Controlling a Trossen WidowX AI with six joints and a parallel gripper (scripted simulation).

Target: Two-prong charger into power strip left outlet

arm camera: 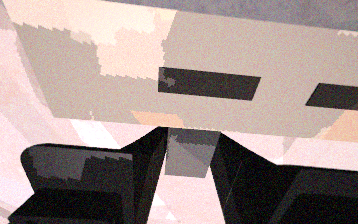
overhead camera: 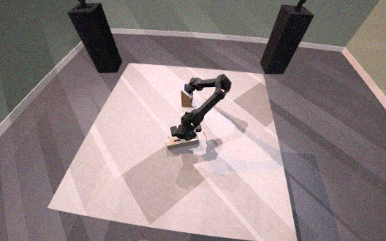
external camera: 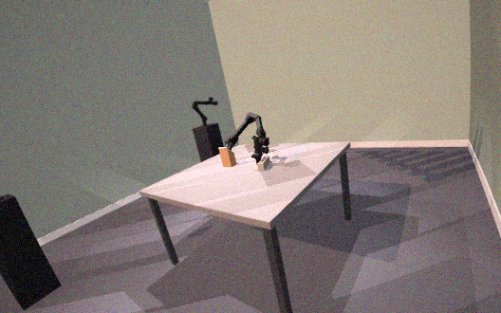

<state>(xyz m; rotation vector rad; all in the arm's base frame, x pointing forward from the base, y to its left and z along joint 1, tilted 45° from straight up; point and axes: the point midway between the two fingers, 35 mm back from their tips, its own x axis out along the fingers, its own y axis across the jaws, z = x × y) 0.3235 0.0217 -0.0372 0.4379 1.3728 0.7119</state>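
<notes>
Right now my gripper tip is 20 mm short of the two-prong charger and 10 mm below it.
</notes>
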